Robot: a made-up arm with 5 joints. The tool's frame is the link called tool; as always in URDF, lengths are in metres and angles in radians.
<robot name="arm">
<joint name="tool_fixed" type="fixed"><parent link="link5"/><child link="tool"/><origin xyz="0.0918 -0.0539 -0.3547"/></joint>
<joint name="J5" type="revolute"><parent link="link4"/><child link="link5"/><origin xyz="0.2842 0.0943 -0.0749"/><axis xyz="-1 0 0"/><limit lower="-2.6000" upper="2.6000"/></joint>
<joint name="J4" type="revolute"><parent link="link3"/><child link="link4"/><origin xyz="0.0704 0.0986 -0.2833"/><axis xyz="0 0 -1"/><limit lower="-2.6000" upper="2.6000"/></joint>
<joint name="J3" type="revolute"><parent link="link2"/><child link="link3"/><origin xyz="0.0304 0.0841 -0.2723"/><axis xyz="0 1 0"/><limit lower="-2.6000" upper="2.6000"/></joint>
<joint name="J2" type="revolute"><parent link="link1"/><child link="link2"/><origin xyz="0.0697 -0.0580 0.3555"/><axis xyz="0 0 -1"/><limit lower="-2.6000" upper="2.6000"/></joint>
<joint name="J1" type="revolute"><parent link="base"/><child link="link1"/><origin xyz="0.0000 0.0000 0.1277"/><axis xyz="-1 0 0"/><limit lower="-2.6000" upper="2.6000"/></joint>
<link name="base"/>
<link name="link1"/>
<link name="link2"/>
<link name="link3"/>
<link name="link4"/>
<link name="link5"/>
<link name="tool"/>
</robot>
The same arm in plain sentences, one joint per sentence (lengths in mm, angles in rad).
The arm has five revolute joints in a row. What follows holds with every joint at zero, and every direction is one of the base frame's. Joint 1 lies 127.7 mm along +z from the base frame's origin and turns about -x, from -2.6000 to 2.6000 rad. Joint 2 lies 69.7 mm along +x and 58.0 mm along -y and 355.5 mm along +z from joint 1 and turns about -z, from -2.6000 to 2.6000 rad. Joint 3 lies 30.4 mm along +x and 84.1 mm along +y and 272.3 mm along -z from joint 2 and turns about +y, from -2.6000 to 2.6000 rad. Joint 4 lies 70.4 mm along +x and 98.6 mm along +y and 283.3 mm along -z from joint 3 and turns about -z, from -2.6000 to 2.6000 rad. Joint 5 lies 284.2 mm along +x and 94.3 mm along +y and 74.9 mm along -z from joint 4 and turns about -x, from -2.6000 to 2.6000 rad. The tool frame, which is the frame that the pose is given for, lies 91.8 mm along +x and 53.9 mm along -y and 354.7 mm along -z from joint 5; its axes are parallel to the base frame's.
